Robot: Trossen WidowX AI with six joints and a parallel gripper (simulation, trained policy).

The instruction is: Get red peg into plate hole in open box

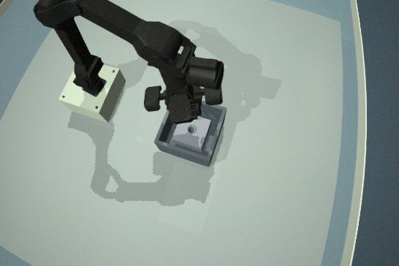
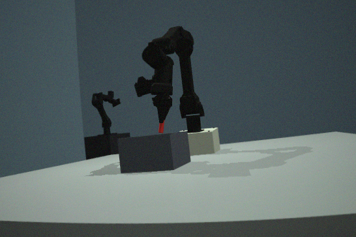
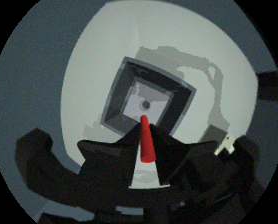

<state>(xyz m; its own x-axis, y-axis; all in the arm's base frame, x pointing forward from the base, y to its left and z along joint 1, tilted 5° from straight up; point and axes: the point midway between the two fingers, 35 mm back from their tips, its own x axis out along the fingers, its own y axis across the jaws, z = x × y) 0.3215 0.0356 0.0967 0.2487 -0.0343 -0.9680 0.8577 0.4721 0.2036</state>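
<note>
The red peg is 10 mm above my gripper tip. The rest, counted from my gripper tip: grey box 100 mm below, 20 mm to the right, 10 mm ahead; then light grey plate 80 mm below, 20 mm to the right, 10 mm ahead.
</note>
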